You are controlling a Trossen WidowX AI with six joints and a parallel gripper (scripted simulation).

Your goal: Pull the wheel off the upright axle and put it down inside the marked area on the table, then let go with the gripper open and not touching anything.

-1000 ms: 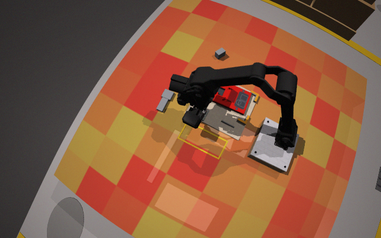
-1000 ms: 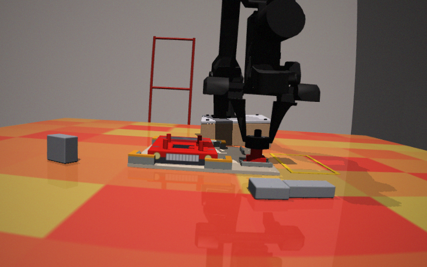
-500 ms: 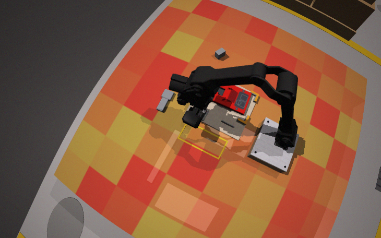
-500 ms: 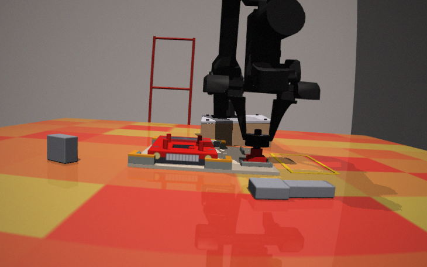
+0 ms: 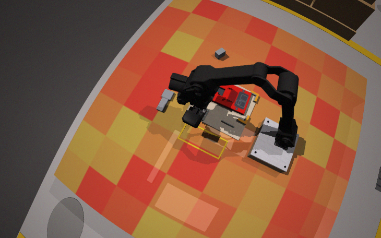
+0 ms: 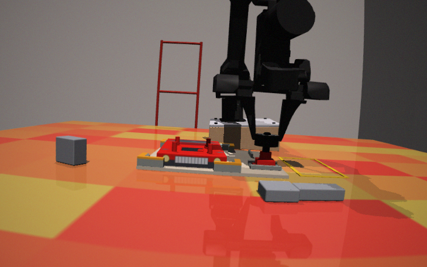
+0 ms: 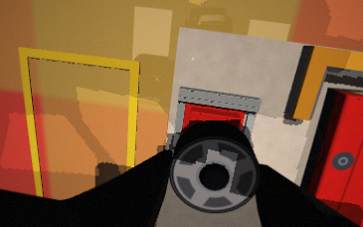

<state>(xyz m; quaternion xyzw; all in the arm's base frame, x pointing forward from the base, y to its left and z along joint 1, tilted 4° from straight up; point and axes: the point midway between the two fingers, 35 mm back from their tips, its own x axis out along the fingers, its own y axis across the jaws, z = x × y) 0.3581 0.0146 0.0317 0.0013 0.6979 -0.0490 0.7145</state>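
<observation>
Now: the grey hub 10 mm below my gripper tip. Also, from my gripper tip: wheel: right at my gripper tip.
</observation>
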